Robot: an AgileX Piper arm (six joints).
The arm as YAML. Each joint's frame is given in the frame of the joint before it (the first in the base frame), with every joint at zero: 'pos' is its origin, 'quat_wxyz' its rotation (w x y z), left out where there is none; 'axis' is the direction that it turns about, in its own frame. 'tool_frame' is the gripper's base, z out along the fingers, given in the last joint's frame.
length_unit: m
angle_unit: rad
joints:
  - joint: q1
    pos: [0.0, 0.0, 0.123]
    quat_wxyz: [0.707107, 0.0, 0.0, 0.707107]
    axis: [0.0, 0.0, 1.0]
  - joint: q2
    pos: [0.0, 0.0, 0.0]
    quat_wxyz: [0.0, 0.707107, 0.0, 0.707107]
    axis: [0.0, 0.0, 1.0]
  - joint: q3
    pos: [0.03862, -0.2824, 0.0]
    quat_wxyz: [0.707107, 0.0, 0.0, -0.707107]
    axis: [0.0, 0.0, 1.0]
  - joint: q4
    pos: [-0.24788, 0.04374, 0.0]
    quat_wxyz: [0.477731, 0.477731, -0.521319, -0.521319]
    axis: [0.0, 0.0, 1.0]
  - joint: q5
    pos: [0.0, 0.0, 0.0]
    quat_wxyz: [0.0, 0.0, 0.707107, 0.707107]
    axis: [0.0, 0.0, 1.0]
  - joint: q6
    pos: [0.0, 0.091, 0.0]
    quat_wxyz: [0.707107, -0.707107, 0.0, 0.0]
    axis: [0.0, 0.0, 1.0]
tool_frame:
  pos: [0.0, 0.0, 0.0]
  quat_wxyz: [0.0, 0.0, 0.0, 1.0]
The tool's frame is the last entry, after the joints.
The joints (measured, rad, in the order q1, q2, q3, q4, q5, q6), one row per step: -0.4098, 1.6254, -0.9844, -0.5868, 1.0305, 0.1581; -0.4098, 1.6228, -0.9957, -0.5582, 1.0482, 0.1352; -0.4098, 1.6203, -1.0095, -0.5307, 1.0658, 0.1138; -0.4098, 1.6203, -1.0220, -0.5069, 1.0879, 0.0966; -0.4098, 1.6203, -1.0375, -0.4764, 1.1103, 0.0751; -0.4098, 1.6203, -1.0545, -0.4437, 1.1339, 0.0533; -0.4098, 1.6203, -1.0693, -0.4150, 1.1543, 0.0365; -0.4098, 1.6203, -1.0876, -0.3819, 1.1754, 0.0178; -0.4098, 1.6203, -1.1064, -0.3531, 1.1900, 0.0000; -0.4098, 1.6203, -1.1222, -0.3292, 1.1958, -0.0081; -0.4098, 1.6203, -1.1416, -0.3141, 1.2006, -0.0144; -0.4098, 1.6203, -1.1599, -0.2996, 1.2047, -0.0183; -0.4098, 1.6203, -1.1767, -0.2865, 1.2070, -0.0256; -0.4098, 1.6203, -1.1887, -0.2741, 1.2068, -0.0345; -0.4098, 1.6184, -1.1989, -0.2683, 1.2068, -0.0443; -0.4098, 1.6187, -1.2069, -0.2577, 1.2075, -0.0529
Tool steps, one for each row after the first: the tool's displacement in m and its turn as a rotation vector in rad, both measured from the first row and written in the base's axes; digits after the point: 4 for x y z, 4 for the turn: 0.0004, 0.0014, 0.0024, 0.0213, 0.0035, -0.0029; 0.0012, 0.0026, 0.0055, 0.0413, 0.0040, -0.0055; 0.0016, 0.0038, 0.0077, 0.0604, 0.0111, -0.0115; 0.0026, 0.0052, 0.0105, 0.0851, 0.0148, -0.0159; 0.0037, 0.0069, 0.0135, 0.1122, 0.0171, -0.0204; 0.0048, 0.0084, 0.0162, 0.1362, 0.0177, -0.0253; 0.0065, 0.0102, 0.0197, 0.1637, 0.0144, -0.0292; 0.0087, 0.0115, 0.0234, 0.1864, 0.0057, -0.0285; 0.0112, 0.0124, 0.0266, 0.2030, -0.0100, -0.0308; 0.0140, 0.0124, 0.0308, 0.2103, -0.0272, -0.0303; 0.0167, 0.0125, 0.0349, 0.2171, -0.0447, -0.0314; 0.0192, 0.0125, 0.0387, 0.2233, -0.0607, -0.0280; 0.0213, 0.0128, 0.0414, 0.2302, -0.0737, -0.0223; 0.0226, 0.0127, 0.0443, 0.2315, -0.0836, -0.0136; 0.0239, 0.0131, 0.0460, 0.2385, -0.0913, -0.0082
